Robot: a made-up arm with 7 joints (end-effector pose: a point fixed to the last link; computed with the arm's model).
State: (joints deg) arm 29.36 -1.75 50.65 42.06 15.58 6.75 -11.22
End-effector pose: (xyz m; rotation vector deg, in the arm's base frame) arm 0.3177 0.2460 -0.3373 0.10 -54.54 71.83
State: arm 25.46 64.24 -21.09 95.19 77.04 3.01 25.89
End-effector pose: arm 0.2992 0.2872 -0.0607 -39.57 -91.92 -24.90
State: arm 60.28 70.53 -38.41 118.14 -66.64 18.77 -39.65
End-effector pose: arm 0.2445 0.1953 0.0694 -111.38 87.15 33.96
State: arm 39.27 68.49 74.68 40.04 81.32 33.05 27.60
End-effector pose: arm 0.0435 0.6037 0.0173 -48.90 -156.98 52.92
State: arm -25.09 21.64 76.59 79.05 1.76 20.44 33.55
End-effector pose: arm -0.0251 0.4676 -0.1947 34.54 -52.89 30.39
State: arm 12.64 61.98 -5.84 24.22 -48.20 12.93 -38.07
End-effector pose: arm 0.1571 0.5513 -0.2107 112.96 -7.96 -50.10
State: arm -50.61 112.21 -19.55 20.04 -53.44 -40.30 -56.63
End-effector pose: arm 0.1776 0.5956 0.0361 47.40 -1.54 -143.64
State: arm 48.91 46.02 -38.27 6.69 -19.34 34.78 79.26
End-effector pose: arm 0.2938 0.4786 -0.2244 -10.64 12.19 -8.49
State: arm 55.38 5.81 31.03 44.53 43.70 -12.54 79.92
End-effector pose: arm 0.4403 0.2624 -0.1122 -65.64 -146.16 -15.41
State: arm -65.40 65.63 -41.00 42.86 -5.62 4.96 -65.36
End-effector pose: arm -0.2073 0.4790 -0.2432 58.55 -2.63 -97.96
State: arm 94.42 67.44 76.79 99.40 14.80 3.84 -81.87
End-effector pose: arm -0.1573 0.4124 0.0472 3.80 28.69 -104.78
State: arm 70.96 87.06 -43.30 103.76 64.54 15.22 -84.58
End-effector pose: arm 0.2348 0.3027 0.1153 72.68 -105.80 55.53
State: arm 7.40 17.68 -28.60 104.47 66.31 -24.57 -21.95
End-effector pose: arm 0.2489 0.0639 -0.1829 -49.07 -90.54 42.95
